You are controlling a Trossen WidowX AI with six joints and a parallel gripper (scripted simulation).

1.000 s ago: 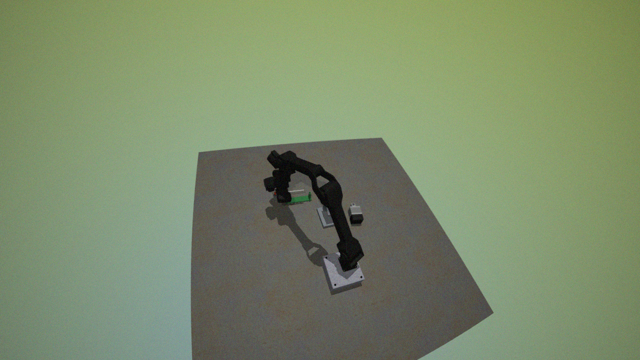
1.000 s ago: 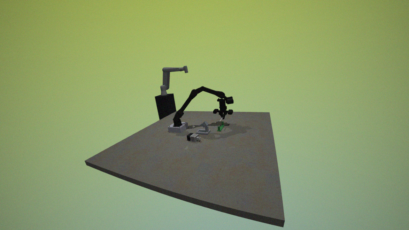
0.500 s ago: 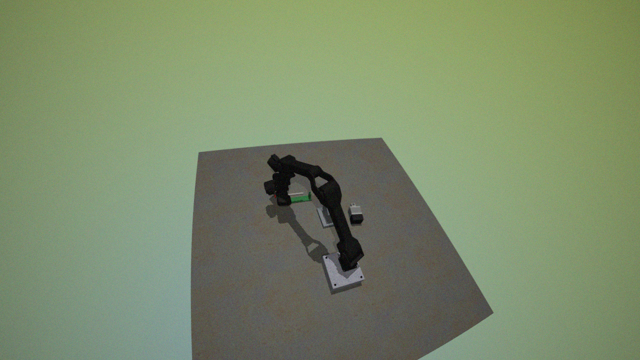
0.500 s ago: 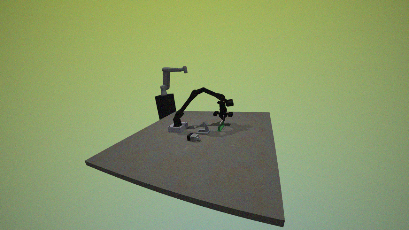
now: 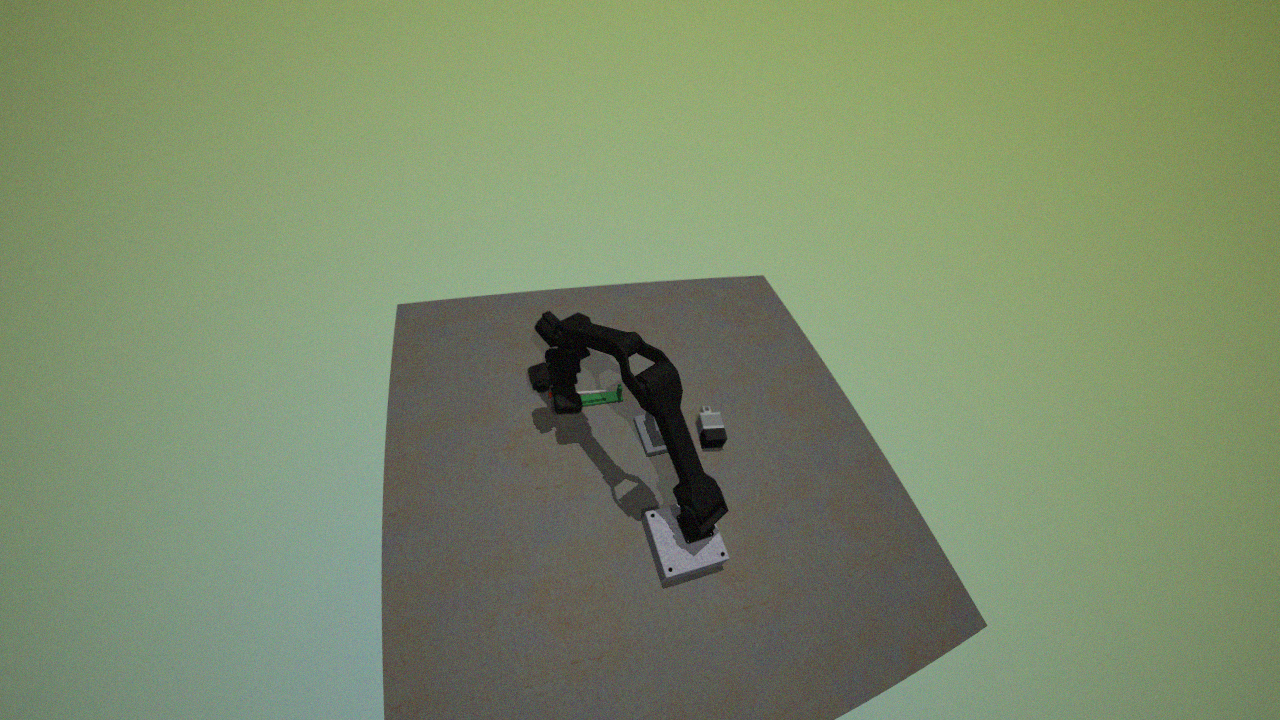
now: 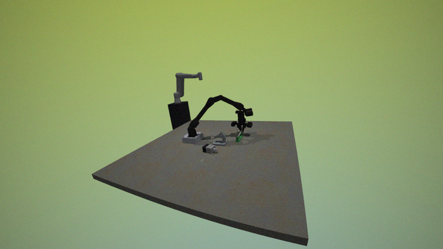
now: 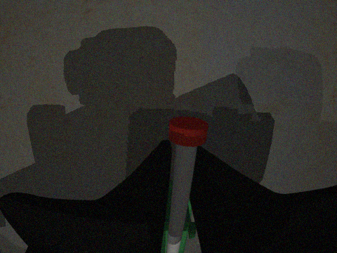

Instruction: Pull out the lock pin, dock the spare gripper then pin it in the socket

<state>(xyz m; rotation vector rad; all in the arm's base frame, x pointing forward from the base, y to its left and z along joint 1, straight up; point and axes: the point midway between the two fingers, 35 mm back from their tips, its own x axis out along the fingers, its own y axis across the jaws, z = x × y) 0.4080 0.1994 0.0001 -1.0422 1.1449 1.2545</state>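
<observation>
Right now the green cradle is 100 mm to the right of my gripper tip. The rest, counted from my gripper tip: socket (220 mm to the right, 130 mm behind, 30 mm above); spare gripper (360 mm to the right, 160 mm behind).
</observation>
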